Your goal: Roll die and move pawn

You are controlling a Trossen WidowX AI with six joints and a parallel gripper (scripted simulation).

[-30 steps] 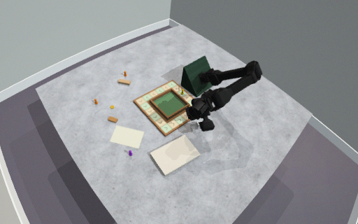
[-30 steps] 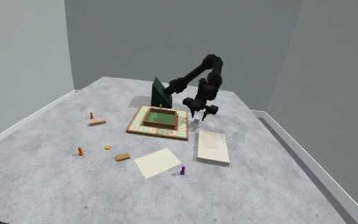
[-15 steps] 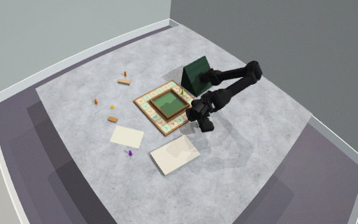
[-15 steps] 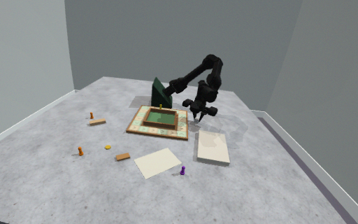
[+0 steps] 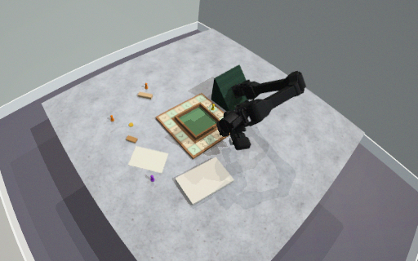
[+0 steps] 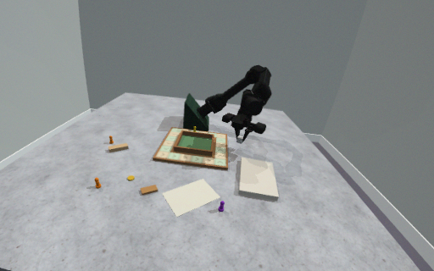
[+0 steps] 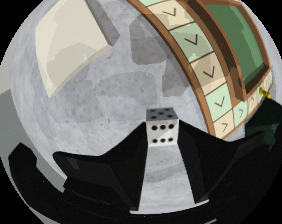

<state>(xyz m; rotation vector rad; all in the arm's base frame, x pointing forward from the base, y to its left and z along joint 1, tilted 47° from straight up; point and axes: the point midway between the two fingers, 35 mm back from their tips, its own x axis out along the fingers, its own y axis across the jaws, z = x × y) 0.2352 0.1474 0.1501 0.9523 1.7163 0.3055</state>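
Right now the yellow pawn is 22 cm to the right of my gripper tip, 8 cm behind it and 2 cm below it. Round my gripper tip: white die right at my gripper tip; then cream slab 20 cm ahead, 6 cm to the left, 3 cm below; then green tray 20 cm to the right, 4 cm below, 3 cm ahead.
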